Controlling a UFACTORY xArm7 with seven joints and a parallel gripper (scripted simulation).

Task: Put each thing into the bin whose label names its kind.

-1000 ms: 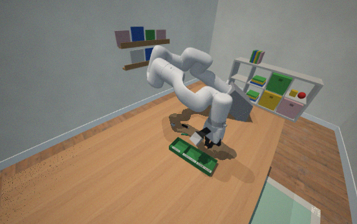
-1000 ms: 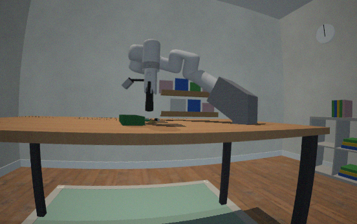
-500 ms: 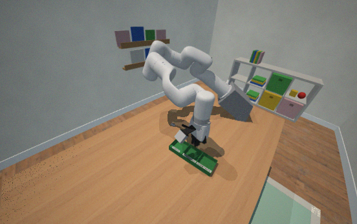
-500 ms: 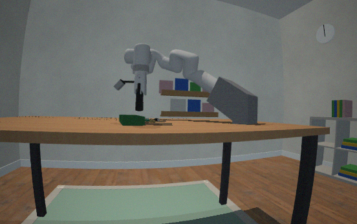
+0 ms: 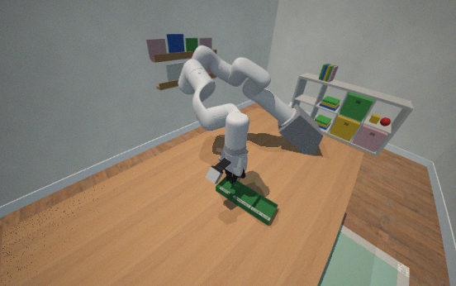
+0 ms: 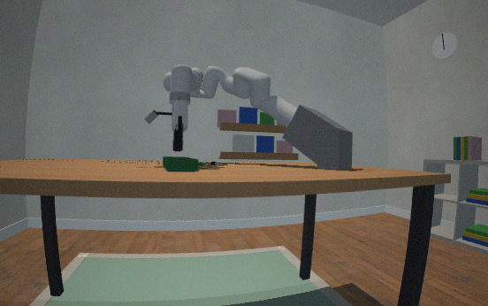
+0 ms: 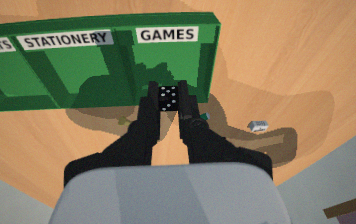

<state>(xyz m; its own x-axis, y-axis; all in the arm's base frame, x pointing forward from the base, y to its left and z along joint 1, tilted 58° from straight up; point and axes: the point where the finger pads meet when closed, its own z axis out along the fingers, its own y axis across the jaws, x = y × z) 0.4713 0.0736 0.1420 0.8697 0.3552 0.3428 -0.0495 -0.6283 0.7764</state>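
Right now the white-grey piece is 14 cm to the right of my hand, 13 cm behind it and 7 cm below it. The rest, counted from my hand: black die: 1 cm below; then yellow piece: 9 cm behind, 7 cm to the left, 7 cm below; then green battery: 10 cm behind, 7 cm below, 3 cm to the right.
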